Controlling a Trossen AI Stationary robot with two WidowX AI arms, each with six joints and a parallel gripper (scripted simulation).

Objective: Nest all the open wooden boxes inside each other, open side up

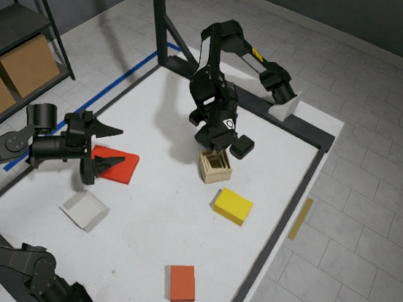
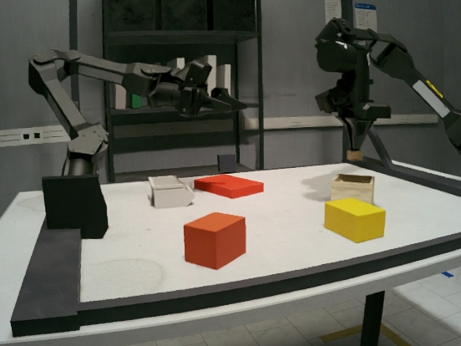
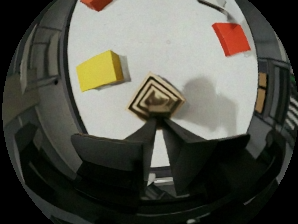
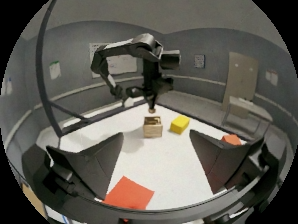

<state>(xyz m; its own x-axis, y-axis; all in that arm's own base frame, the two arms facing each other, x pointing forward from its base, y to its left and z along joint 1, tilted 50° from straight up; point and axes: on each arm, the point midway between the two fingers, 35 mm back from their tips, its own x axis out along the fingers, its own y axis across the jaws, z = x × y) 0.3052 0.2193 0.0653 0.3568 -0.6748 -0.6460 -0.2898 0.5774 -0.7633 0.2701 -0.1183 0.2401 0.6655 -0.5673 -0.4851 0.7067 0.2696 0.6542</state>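
Now: left hand 4 cm above the tiny wooden box. From my left hand the other things lie so: medium wooden box 14 cm below; then biggest wooden box 14 cm below; then small wooden box 14 cm below.
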